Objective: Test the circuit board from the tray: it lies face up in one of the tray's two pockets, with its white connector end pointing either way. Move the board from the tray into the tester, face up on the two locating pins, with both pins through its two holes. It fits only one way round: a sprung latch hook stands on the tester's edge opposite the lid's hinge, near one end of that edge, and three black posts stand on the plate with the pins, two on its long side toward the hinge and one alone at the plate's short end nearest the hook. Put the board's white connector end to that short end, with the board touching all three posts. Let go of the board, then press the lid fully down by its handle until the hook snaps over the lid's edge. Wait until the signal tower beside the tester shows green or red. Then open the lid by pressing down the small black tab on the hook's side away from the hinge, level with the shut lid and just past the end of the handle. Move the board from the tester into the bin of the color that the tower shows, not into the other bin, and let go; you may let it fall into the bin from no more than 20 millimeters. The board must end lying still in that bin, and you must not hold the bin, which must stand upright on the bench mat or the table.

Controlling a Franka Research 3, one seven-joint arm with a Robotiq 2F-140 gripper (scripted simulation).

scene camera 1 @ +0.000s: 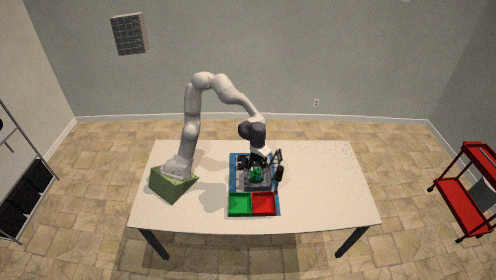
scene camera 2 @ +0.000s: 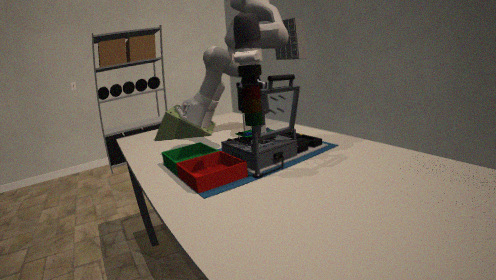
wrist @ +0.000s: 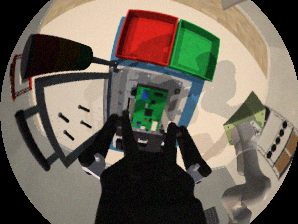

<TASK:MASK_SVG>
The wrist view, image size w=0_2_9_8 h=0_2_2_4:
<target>gripper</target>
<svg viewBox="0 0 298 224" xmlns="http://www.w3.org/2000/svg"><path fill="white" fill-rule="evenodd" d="M111 114L93 143L78 156L84 171L88 175L98 178L101 183L102 193L94 224L207 224L202 203L194 196L194 186L210 175L212 170L201 157L187 128L183 125L176 128L176 124L173 123L167 109L164 108L161 117L166 133L163 153L150 153L139 150L134 139L131 119L134 114L135 103L132 102L128 110L123 110L122 116ZM176 139L186 171L177 164ZM121 127L124 157L105 169L106 163L104 158L107 156L117 127Z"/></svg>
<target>green bin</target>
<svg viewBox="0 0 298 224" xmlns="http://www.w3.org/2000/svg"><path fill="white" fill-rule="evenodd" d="M180 19L167 68L212 82L218 60L220 38L191 22Z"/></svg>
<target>red bin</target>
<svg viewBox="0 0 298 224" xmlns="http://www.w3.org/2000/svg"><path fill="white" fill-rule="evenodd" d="M129 9L120 32L115 56L119 59L145 62L163 67L168 66L179 18L159 12Z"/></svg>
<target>green circuit board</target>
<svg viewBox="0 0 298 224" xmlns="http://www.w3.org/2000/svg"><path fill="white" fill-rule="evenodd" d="M138 86L132 127L158 131L168 92Z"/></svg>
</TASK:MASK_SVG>
